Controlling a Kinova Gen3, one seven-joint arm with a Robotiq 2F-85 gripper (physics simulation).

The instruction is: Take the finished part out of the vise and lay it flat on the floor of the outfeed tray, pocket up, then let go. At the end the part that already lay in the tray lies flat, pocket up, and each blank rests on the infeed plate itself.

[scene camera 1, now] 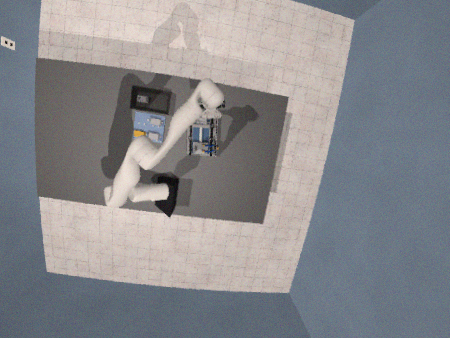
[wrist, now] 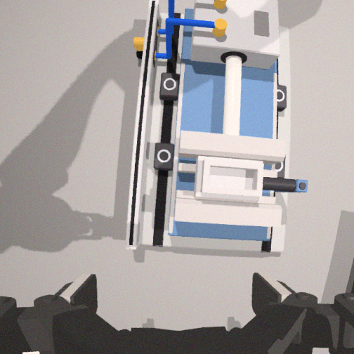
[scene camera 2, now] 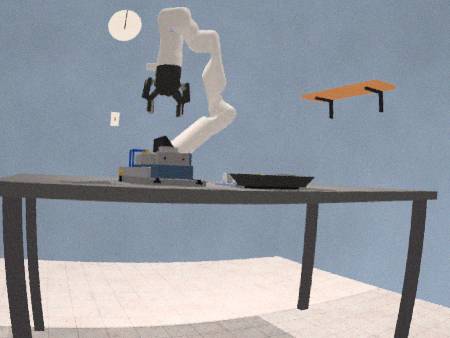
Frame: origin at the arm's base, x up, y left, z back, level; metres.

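Seen in the pictures: gripper, fingertip midpoint: (scene camera 2: 164, 115); arm's base, link origin: (scene camera 1: 164, 190).
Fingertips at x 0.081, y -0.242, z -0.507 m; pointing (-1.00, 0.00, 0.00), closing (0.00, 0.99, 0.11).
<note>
Pixels of each thing's top centre, then the offset from my fingertips to it.
- vise, top centre: (scene camera 2: 159, 152) (scene camera 1: 201, 132) dx -0.101, dy +0.040, dz +0.139 m
- grey part, top centre: (scene camera 1: 141, 98) dx -0.153, dy +0.414, dz -0.035 m
- blue infeed plate, top centre: (scene camera 1: 148, 127) dx -0.192, dy +0.379, dz +0.133 m
- orange object, top centre: (scene camera 1: 138, 134) dx -0.156, dy +0.429, dz +0.178 m
The finished part (wrist: 230, 178) is a pale block between the two jaws of the vise (wrist: 200, 107) (scene camera 2: 171, 172) (scene camera 1: 196, 135), its rectangular pocket facing up. My gripper (scene camera 2: 165, 113) (wrist: 174, 292) is open and empty, pointing down well above the vise. In the wrist view the fingertips lie past the jaw end of the vise; in scene camera 1 the arm hides them. The dark outfeed tray (scene camera 1: 159, 102) (scene camera 2: 272, 181) holds a grey part (scene camera 1: 143, 99) at one end; its pocket is too small to judge. Two grey blanks (scene camera 1: 156, 121) (scene camera 1: 153, 136) are at the blue infeed plate (scene camera 1: 142, 120); their exact seating is unclear.
A black rod with a blue tip (wrist: 301, 186) stands beside the part. Blue pipes with orange ends (wrist: 220, 27) rise by the vise's far block. An orange object (scene camera 1: 139, 133) is on the infeed plate. The black wedge-shaped object (scene camera 1: 167, 195) stands by the arm's base.
</note>
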